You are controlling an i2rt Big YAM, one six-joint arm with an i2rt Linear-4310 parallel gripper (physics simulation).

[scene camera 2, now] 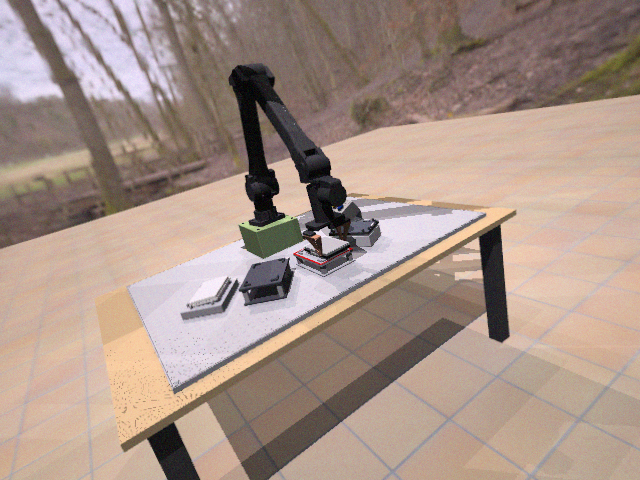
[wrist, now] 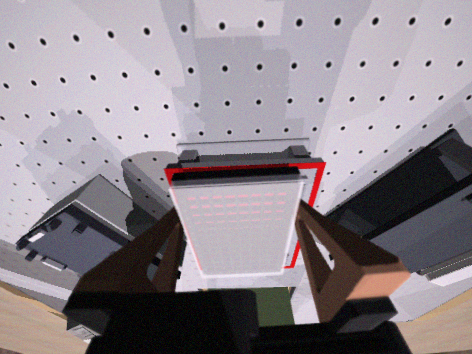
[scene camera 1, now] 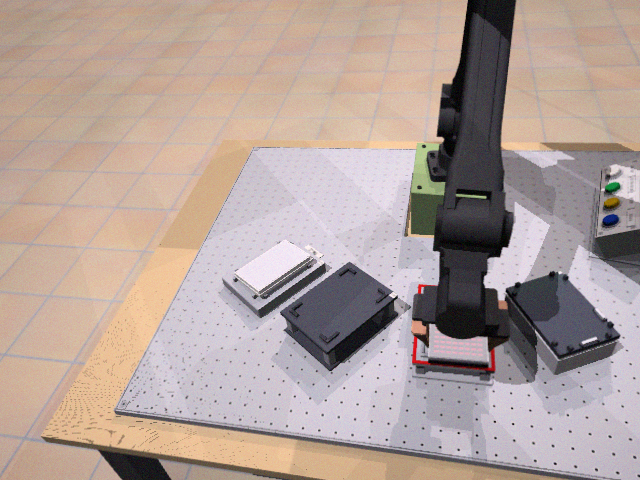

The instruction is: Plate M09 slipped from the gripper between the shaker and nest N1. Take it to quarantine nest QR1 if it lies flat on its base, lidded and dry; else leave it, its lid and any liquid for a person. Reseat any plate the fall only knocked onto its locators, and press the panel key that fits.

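Pixels of known places: gripper, fingertip midpoint: (scene camera 2: 332,249) (wrist: 237,205) (scene camera 1: 457,346); arm's base at its link origin: (scene camera 2: 267,220).
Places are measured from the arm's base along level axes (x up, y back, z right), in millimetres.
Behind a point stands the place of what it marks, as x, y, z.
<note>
Plate M09 (scene camera 1: 458,350) {-28, -423, 67} (scene camera 2: 332,245) {-28, -407, 61} (wrist: 238,225) {-28, -399, 63} is a flat, lidded plate with rows of pink wells showing through its clear lid. It sits level between my brown fingers, low inside the red-bordered quarantine nest QR1 (scene camera 1: 452,367) {-56, -433, 76} (scene camera 2: 304,255) {-54, -316, 103} (wrist: 317,182) {-53, -405, 129}. My gripper (scene camera 1: 458,333) {-40, -408, 64} (scene camera 2: 328,238) {-40, -408, 64} (wrist: 237,205) {-40, -408, 64} is shut on the plate's two long sides. The arm hides the plate's back part in scene camera 1. I see no liquid around it.
A black shaker (scene camera 1: 339,311) {-41, -325, 245} (scene camera 2: 267,278) {-41, -350, 270} stands left of the red nest. Further left, a white lidded plate (scene camera 1: 275,267) {-50, -203, 366} (scene camera 2: 209,290) {-51, -208, 380} lies on a grey nest (scene camera 1: 270,305) {-80, -270, 374}. A dark device (scene camera 1: 537,310) {-39, -346, -68} (scene camera 2: 366,229) {-39, -411, -92} stands close on the right. The green arm base (scene camera 1: 425,200) {-16, -77, 75} is behind.
</note>
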